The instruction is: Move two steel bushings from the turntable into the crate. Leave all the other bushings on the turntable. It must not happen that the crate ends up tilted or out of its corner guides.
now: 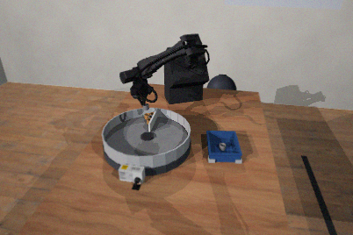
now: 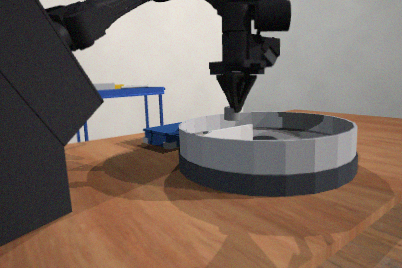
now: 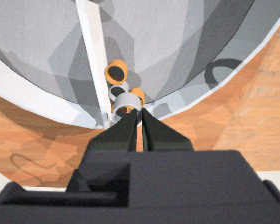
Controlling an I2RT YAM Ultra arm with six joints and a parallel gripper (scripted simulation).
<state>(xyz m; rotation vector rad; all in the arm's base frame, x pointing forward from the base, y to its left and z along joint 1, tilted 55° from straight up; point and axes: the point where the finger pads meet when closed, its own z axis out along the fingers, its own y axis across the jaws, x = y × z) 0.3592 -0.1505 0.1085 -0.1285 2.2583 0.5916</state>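
The blue crate lies 5 cm behind my hand, 43 cm to the left of it and 13 cm below it. Round my hand: grey turntable: 11 cm ahead, 10 cm to the left, 10 cm below.
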